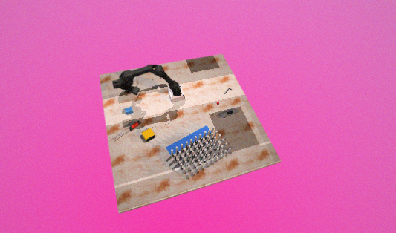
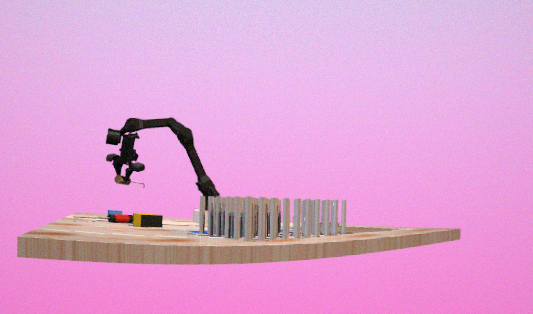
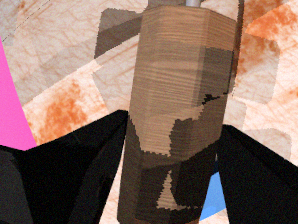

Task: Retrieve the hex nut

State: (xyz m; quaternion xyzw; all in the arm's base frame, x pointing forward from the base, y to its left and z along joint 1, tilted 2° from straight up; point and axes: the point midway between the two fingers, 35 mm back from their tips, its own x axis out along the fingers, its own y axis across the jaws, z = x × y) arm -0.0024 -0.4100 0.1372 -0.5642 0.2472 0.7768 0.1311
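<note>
The blue block is 100 mm ahead of my gripper tip, 20 mm to the right of it and 150 mm below it. The rest, counted from my gripper tip: yellow block 360 mm ahead, 110 mm to the left, 150 mm below; then brown-handled tool 90 mm behind, 50 mm to the left; then blue taped strip 460 mm ahead, 430 mm to the left, 170 mm below.
</note>
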